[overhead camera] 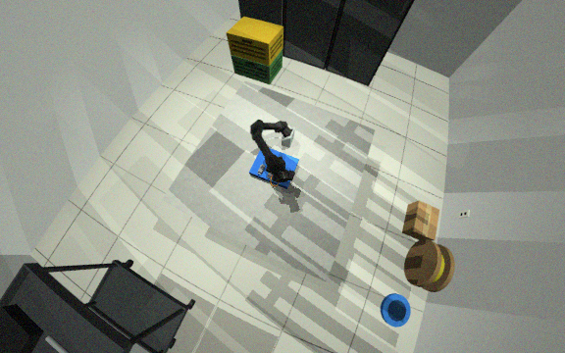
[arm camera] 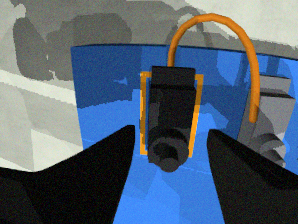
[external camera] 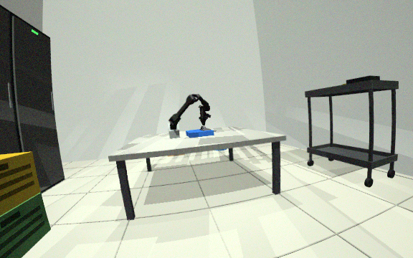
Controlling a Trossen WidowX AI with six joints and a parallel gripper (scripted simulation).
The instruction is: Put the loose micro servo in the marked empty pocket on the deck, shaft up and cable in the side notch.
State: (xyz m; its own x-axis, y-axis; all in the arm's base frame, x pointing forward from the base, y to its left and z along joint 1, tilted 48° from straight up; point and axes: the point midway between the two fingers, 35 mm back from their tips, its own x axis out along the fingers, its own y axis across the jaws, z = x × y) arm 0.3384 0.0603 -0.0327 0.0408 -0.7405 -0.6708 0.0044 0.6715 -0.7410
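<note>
The blue deck is 12 cm behind my gripper tip, 7 cm to the right of it and 6 cm below it.
</note>
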